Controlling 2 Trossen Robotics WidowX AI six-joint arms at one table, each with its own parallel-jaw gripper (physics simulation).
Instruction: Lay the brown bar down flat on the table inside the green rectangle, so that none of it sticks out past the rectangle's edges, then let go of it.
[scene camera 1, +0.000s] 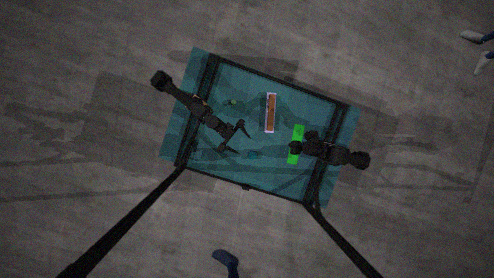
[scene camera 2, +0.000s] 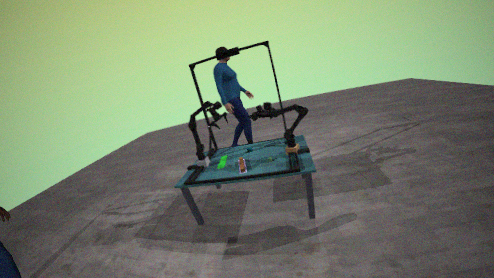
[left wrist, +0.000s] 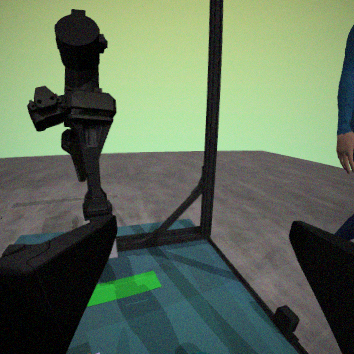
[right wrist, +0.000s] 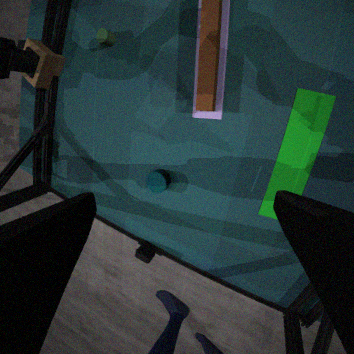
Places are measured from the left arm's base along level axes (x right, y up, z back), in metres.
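Pixels of known places: left gripper, fingertip midpoint: (scene camera 1: 245, 146) (scene camera 2: 250, 115) (left wrist: 203, 226); right gripper, fingertip midpoint: (scene camera 2: 224, 126) (left wrist: 85, 177) (right wrist: 185, 200); left arm's base, link origin: (scene camera 2: 292, 145) (right wrist: 29, 62); right arm's base, link origin: (scene camera 2: 202, 158).
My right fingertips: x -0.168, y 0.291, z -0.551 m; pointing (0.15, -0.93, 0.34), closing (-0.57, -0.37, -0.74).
Observation:
For each thing: its top centre in the pictures, then the offset to it from my right fingertips. Level surfaces: height alone.
- brown bar, top centre: (right wrist: 207, 47) (scene camera 1: 271, 112) (scene camera 2: 241, 162) dx -0.097, dy -0.324, dz +0.153 m
- teal cylinder, top centre: (right wrist: 155, 182) (scene camera 1: 252, 155) dx +0.200, dy -0.326, dz +0.074 m
- small greenish cylinder, top centre: (right wrist: 101, 34) (scene camera 1: 233, 102) dx +0.004, dy -0.324, dz +0.387 m
- teal table, surface height: dy -0.357 m
The brown bar (scene camera 1: 271, 111) (scene camera 2: 242, 165) (right wrist: 209, 55) lies flat on a pale lilac rectangle (scene camera 1: 269, 131) (right wrist: 207, 115). Part of it is cut off at the top of the right wrist view. The green rectangle (scene camera 1: 298, 131) (scene camera 2: 222, 162) (left wrist: 131, 286) (right wrist: 300, 145) lies flat on the table, apart from the bar; nothing shows lying on it. My left gripper (scene camera 1: 244, 145) (left wrist: 203, 226) is open and empty, left of and below the bar in scene camera 1. My right gripper (right wrist: 185, 200) is open and empty, raised above the table; in scene camera 1 it partly hides the green rectangle.
A teal cylinder (scene camera 1: 253, 155) (right wrist: 158, 181) and a small greenish cylinder (scene camera 1: 233, 102) (right wrist: 104, 36) stand on the teal table (scene camera 1: 200, 55). Black rails run along the table's edges, and a black frame post (left wrist: 212, 100) rises from it. A person (scene camera 2: 227, 82) is behind the table in scene camera 2.

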